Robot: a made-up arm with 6 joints. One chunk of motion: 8 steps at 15 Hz.
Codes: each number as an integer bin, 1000 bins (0 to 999) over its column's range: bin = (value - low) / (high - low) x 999, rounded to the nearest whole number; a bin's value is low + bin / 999 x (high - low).
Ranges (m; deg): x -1.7..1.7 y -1.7..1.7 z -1.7..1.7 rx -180..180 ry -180..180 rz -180..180
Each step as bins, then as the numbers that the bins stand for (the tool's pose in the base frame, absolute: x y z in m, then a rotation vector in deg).
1 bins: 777 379 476 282 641 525
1 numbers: 0.9444 -0.4101 -0.0800 -78.38 50.99 9.19
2 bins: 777 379 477 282 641 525
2 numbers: 0.9444 -0.4101 -0.0766 -78.38 50.99 9.19
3 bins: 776 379 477 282 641 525
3 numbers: 0.9410 -0.4101 -0.0766 -78.38 50.99 9.19
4 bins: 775 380 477 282 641 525
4 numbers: 0.9376 -0.4067 -0.0766 -78.38 50.99 9.19
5 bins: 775 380 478 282 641 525
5 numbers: 0.9376 -0.4067 -0.0732 -78.38 50.99 9.19
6 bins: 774 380 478 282 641 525
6 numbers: 0.9342 -0.4067 -0.0732 -78.38 50.99 9.19
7 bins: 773 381 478 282 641 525
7 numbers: 0.9308 -0.4033 -0.0732 -78.38 50.99 9.19
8 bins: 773 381 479 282 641 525
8 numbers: 0.9308 -0.4033 -0.0698 -78.38 50.99 9.19
